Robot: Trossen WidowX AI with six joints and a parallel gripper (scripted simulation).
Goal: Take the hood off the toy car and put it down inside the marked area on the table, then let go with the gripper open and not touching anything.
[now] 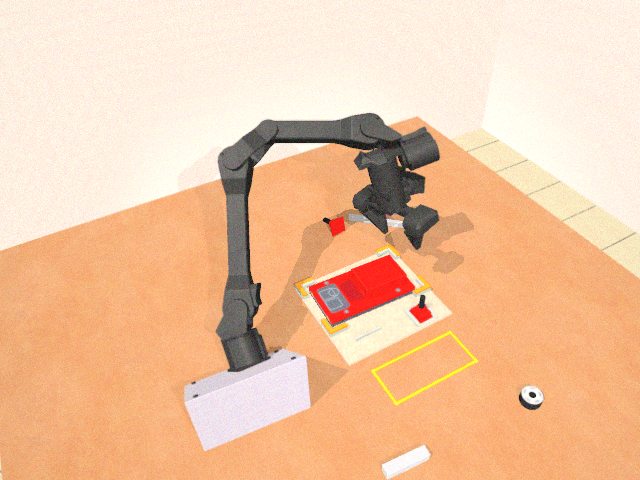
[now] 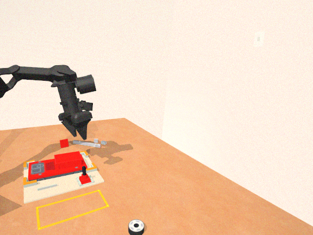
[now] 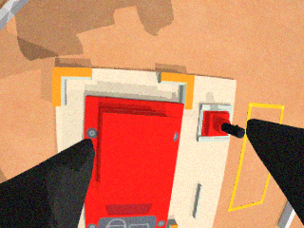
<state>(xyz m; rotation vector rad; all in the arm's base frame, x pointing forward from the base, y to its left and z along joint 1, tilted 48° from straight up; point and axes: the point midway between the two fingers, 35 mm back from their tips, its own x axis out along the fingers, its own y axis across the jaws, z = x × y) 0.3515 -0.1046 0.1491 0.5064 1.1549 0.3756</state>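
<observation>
Now: gripper tip 80 mm above the red hood, 50 mm past it and 10 mm to the right of it. Round my gripper tip: white wheel: 360 mm to the right, 110 mm below; pale baseplate: 110 mm below, 80 mm behind; white bar: 180 mm to the left, 110 mm below, 90 mm ahead.
</observation>
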